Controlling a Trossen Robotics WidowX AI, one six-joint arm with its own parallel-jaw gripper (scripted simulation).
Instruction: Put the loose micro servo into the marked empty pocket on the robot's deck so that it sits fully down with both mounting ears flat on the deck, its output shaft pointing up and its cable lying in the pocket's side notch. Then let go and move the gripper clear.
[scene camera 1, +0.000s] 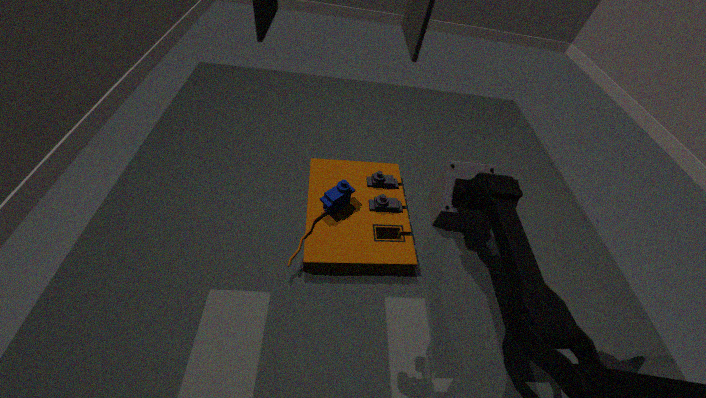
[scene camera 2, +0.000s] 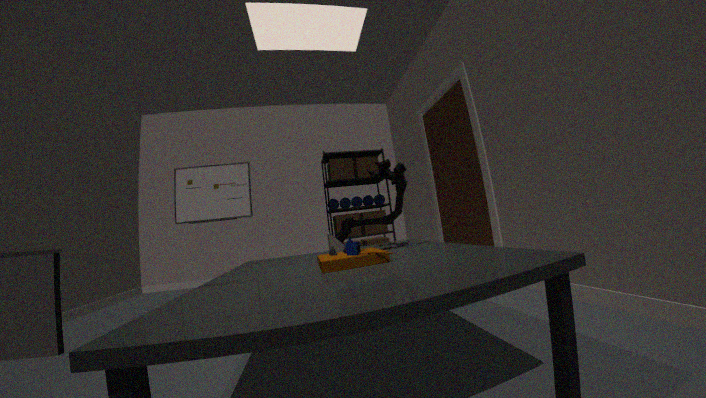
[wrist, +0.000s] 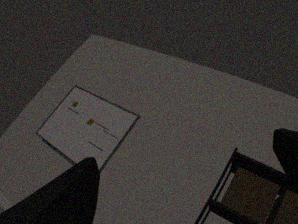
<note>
The gripper (wrist: 186, 153) is open and holds nothing. Also in view: a blue micro servo (scene camera 1: 338, 197) and an orange deck (scene camera 1: 344, 242).
The orange deck shows as well in scene camera 2 (scene camera 2: 332, 263). The wrist view does not show the blue micro servo: it is out of frame.
</note>
